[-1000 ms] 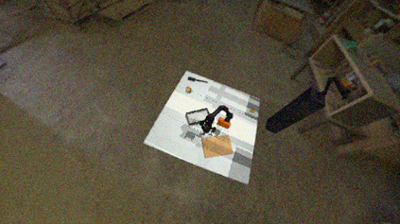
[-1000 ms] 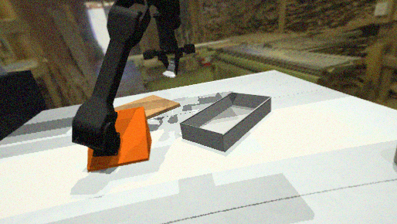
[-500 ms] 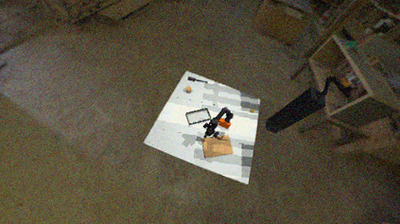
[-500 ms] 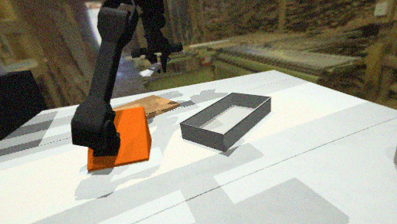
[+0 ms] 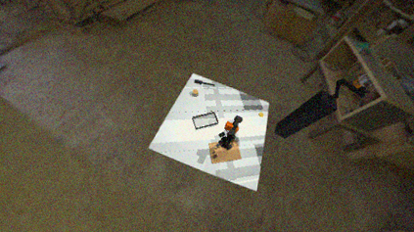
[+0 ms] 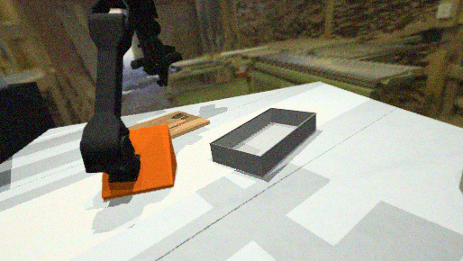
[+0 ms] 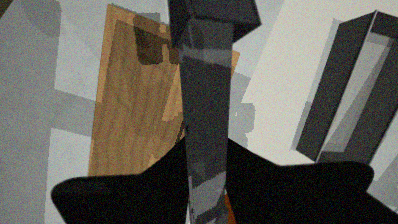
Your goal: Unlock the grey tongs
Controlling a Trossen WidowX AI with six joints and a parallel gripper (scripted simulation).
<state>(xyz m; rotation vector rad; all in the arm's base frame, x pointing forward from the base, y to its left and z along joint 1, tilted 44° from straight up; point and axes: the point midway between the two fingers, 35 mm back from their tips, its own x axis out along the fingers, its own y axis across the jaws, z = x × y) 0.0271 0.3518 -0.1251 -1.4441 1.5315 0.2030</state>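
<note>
Now: the wooden board 160 mm below my gripper tip, 80 mm behind it and 10 mm to the left of it. Also, from my gripper tip: yellow thing (750 mm to the right, 330 mm behind, 160 mm below); then dark tool (760 mm to the right, 660 mm ahead, 170 mm below); then roasting tin (310 mm ahead, 210 mm to the right, 140 mm below).
</note>
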